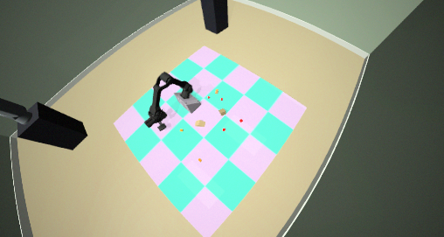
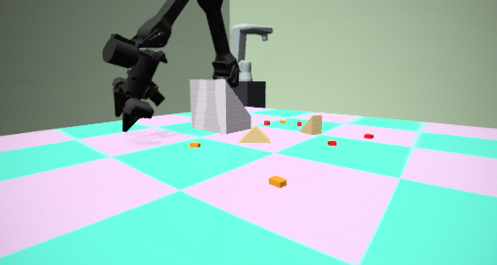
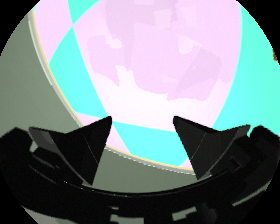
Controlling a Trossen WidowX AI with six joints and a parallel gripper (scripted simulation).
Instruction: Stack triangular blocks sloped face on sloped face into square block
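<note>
Right now the tan triangular block is 27 cm ahead of my gripper tip, 25 cm to the left of it and 3 cm below it.
</note>
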